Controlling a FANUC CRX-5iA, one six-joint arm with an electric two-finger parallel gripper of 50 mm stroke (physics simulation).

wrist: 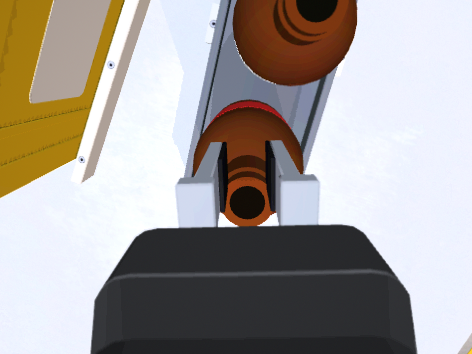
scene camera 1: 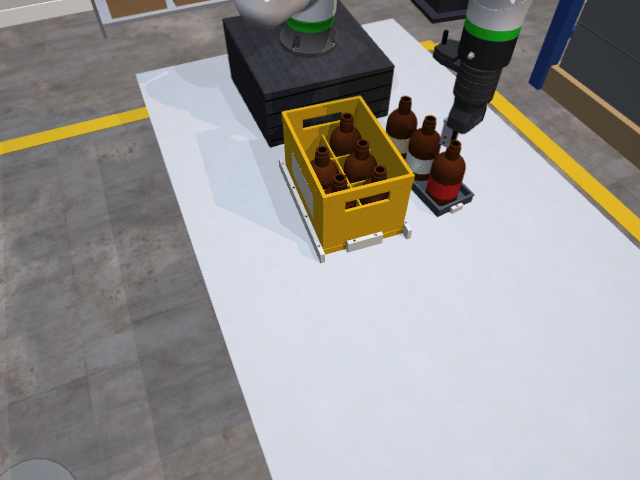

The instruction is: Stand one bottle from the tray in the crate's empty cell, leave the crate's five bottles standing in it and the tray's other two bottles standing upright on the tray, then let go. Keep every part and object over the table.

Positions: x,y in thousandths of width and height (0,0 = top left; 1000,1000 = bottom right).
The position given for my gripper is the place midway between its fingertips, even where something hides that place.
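Note:
There is a white-labelled bottle (scene camera 1: 663,305) here. I also see a red-labelled bottle, at (scene camera 1: 701,351) and again at (wrist: 520,355). My own gripper (scene camera 1: 699,297) is visible too, and the wrist view has the gripper (wrist: 522,462) as well.

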